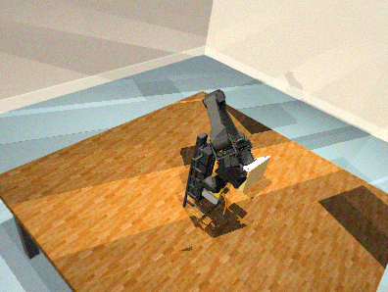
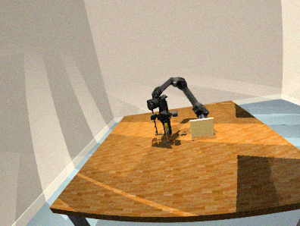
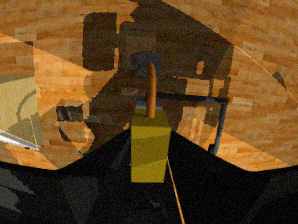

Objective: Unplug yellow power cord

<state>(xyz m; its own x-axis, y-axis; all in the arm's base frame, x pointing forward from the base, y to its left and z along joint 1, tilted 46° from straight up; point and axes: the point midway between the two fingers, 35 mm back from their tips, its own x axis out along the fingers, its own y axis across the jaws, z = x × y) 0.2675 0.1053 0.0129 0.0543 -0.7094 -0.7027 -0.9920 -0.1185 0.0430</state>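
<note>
The yellow plug lies 30 mm to the right of my gripper tip and 10 mm ahead of it.
</note>
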